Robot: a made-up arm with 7 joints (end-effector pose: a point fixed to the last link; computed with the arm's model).
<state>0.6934 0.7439 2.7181 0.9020 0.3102 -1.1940 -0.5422</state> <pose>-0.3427 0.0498 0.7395 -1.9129 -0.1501 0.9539</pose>
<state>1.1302 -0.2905 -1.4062 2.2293 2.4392 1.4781 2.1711</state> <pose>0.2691 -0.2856 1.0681 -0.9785 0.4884 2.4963</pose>
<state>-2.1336 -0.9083 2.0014 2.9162 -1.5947 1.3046 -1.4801</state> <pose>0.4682 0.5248 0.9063 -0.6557 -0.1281 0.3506</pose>
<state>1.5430 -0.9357 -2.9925 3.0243 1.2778 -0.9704 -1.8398</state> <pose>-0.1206 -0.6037 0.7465 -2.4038 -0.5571 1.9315</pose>
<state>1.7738 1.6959 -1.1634 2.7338 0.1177 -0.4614 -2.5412</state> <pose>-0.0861 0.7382 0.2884 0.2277 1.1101 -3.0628</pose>
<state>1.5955 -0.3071 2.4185 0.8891 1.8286 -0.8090 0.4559</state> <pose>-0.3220 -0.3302 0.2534 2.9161 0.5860 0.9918</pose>
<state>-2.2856 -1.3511 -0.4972 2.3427 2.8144 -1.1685 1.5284</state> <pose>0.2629 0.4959 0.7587 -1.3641 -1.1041 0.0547</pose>
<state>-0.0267 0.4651 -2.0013 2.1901 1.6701 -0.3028 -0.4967</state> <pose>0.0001 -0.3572 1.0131 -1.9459 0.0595 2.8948</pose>
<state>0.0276 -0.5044 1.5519 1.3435 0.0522 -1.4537 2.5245</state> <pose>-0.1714 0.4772 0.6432 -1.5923 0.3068 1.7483</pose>
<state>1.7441 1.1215 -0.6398 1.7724 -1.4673 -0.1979 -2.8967</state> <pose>0.1607 0.6124 0.1567 2.6266 0.5366 -0.8542</pose>
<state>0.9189 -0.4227 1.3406 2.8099 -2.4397 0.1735 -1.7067</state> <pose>-0.3675 -0.2118 1.0758 -1.5414 -0.0537 2.1397</pose>
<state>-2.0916 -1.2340 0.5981 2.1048 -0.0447 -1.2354 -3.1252</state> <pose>0.4580 0.3582 0.7824 -2.6660 -0.0973 -0.3391</pose>
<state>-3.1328 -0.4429 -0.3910 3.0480 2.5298 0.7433 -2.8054</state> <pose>0.4412 -0.0232 1.1152 -0.4687 0.4801 0.2845</pose>
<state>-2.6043 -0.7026 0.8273 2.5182 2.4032 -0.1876 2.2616</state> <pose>0.4180 -0.0319 1.0479 -0.8052 -0.0347 0.4240</pose>
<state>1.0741 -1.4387 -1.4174 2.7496 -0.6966 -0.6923 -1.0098</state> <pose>-0.3417 -0.7018 0.4671 -2.2819 -0.4655 2.2541</pose>
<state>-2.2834 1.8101 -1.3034 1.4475 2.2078 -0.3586 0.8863</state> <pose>-0.4887 0.2045 0.2142 -2.6004 0.5565 0.7547</pose>
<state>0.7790 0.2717 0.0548 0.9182 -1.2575 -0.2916 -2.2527</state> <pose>0.2762 0.4192 0.2836 1.2139 0.5674 -3.0121</pose>
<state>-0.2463 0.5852 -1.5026 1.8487 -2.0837 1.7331 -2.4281</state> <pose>0.1108 -0.5716 0.8771 -0.8494 0.3227 -3.0728</pose>
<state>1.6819 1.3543 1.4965 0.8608 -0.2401 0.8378 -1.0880</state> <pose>-0.5352 -0.1364 0.2820 3.0450 -0.1987 -2.8405</pose>
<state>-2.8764 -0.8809 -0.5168 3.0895 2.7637 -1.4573 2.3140</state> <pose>0.5561 0.1495 0.7751 -2.1863 -0.6695 0.3697</pose>
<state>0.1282 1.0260 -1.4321 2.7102 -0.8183 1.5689 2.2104</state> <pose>0.6335 -0.1563 0.8098 -2.3113 0.3637 2.9018</pose>
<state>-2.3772 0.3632 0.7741 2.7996 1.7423 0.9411 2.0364</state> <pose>-0.0965 -0.3284 1.1054 -0.7617 0.4561 0.3344</pose>
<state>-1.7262 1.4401 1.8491 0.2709 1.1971 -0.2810 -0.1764</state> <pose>0.3561 0.1823 0.3304 1.7156 1.4156 -2.3661</pose>
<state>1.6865 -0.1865 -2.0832 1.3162 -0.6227 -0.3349 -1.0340</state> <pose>0.5695 -0.3319 0.6305 0.5980 -1.0055 1.0855</pose>
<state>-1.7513 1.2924 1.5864 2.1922 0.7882 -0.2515 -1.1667</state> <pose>0.3054 -0.7165 0.4699 -2.7269 0.3293 -2.4264</pose>
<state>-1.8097 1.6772 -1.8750 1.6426 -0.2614 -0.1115 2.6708</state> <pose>-0.5874 -0.3231 0.4941 -2.5547 -0.0113 1.6645</pose>
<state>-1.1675 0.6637 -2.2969 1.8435 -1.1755 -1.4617 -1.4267</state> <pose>-0.1851 -0.2233 0.9029 0.3354 1.1921 -0.3032</pose>
